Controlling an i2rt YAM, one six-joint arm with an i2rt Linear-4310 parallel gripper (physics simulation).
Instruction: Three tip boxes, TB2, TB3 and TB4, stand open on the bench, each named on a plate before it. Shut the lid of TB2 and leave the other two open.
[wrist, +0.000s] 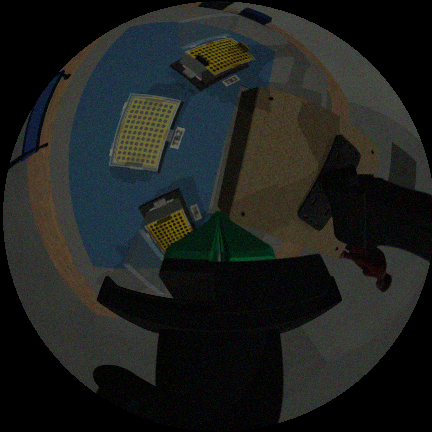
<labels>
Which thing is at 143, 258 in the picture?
A clear lid.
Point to a clear lid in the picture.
At 143, 126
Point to my gripper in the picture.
218, 216
</labels>
